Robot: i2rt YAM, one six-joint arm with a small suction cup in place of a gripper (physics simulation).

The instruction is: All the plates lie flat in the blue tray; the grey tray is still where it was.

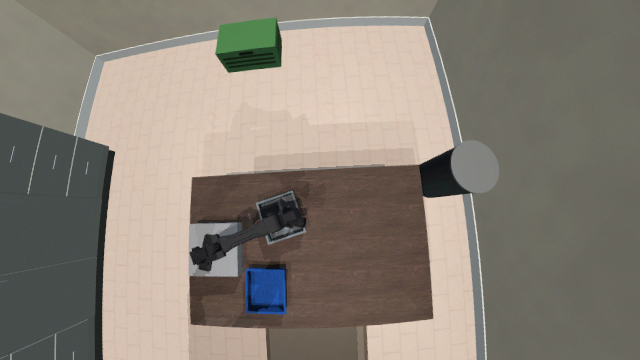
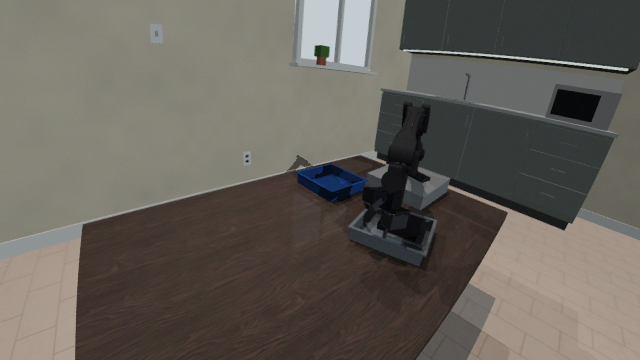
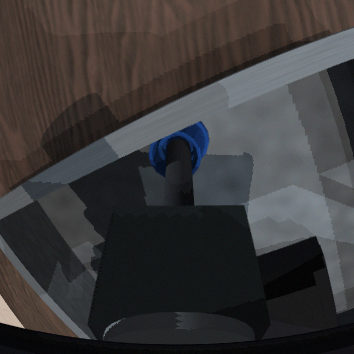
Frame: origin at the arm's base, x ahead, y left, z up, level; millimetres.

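Seen in the pictures: end effector, tool point: [image 2: 381, 250] [image 3: 178, 128]; arm's base, origin of the base link: [image 2: 410, 173].
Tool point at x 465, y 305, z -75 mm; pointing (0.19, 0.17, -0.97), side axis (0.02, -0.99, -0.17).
Observation:
Offsets run from my tool point to a thing's top centre. Level surfaces: height alone.
The grey tray {dx -87, dy -36, dz +53 mm} [image 1: 273, 197] [image 2: 384, 248] [image 3: 175, 116] stands on the dark wood table {dz +3 mm} [image 1: 358, 251] [image 2: 223, 268], right of the arm's base. Dark flat plates [image 2: 413, 232] [image 3: 291, 267] lie inside it, partly hidden by the arm. My suction cup [image 3: 179, 147] [image 1: 291, 214] is blue and hangs inside the grey tray near its wall, a little above the tray floor. Nothing hangs from it. The blue tray {dx -102, dy -455, dz +53 mm} [image 1: 247, 291] [image 2: 323, 191] stands at the table's near-left part, apart from the grey tray. Its floor looks bare blue, with a dark patch at one end.
The arm's grey base block [image 1: 223, 263] [image 2: 429, 183] stands between the two trays at the table edge. A green crate [image 1: 248, 44] and a black cylinder [image 1: 461, 170] stand on the floor. Kitchen cabinets [image 2: 514, 152] run behind the table.

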